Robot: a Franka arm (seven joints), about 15 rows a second.
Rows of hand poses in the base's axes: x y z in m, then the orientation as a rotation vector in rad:
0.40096 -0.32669 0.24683 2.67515 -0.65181 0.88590
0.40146 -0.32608 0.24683 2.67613 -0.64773 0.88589
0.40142 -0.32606 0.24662 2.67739 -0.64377 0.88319
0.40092 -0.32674 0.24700 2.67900 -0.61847 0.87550
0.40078 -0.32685 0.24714 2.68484 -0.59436 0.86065
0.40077 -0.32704 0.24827 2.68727 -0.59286 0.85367
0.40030 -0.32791 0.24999 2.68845 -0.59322 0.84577
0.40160 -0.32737 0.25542 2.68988 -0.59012 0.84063
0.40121 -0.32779 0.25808 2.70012 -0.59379 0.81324
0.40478 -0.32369 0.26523 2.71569 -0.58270 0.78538
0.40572 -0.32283 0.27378 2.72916 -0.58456 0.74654
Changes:
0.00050 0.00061 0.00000 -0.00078 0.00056 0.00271
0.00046 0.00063 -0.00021 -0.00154 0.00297 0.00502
-0.00004 -0.00005 0.00017 -0.01090 0.01164 0.01880
-0.00018 -0.00016 0.00031 -0.01664 0.02517 0.03253
-0.00019 -0.00035 0.00144 -0.01578 0.03024 0.03322
-0.00066 -0.00122 0.00316 -0.01536 0.03569 0.03219
0.00064 -0.00068 0.00859 -0.01578 0.03968 0.03371
0.00025 -0.00110 0.01125 -0.00783 0.05828 0.03129
0.00382 0.00300 0.01840 -0.00061 0.07904 0.03956
0.00476 0.00386 0.02695 0.00923 0.10556 0.03789

